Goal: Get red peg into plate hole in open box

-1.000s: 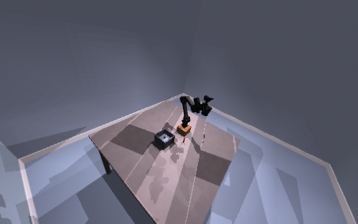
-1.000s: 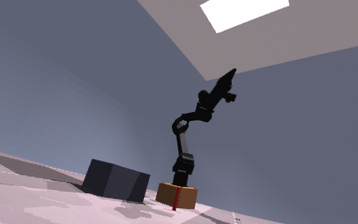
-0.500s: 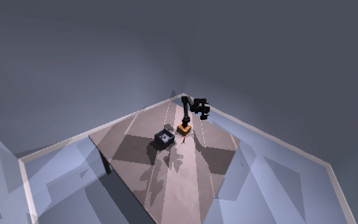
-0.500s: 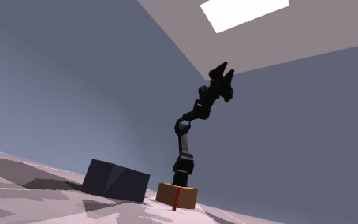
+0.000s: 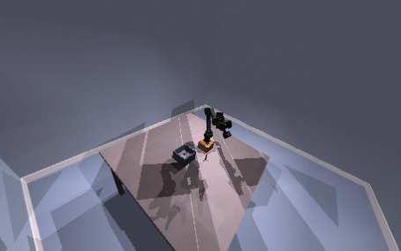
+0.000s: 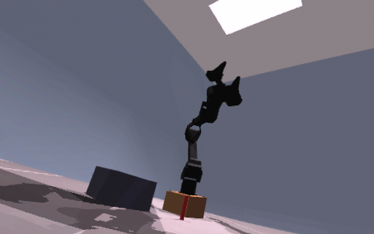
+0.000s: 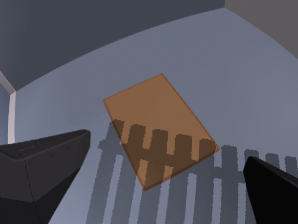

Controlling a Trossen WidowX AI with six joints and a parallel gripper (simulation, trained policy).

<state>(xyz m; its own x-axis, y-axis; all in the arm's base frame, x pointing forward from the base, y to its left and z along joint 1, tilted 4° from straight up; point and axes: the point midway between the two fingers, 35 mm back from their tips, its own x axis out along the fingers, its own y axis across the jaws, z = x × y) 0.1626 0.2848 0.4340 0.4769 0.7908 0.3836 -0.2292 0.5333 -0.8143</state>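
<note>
Right now the red peg is 470 mm below my gripper tip, 170 mm to the right of it and 70 mm behind it. Round my gripper tip: dark box 490 mm below, 310 mm to the right, 110 mm ahead; then pale plate 470 mm below, 310 mm to the right, 110 mm ahead.
</note>
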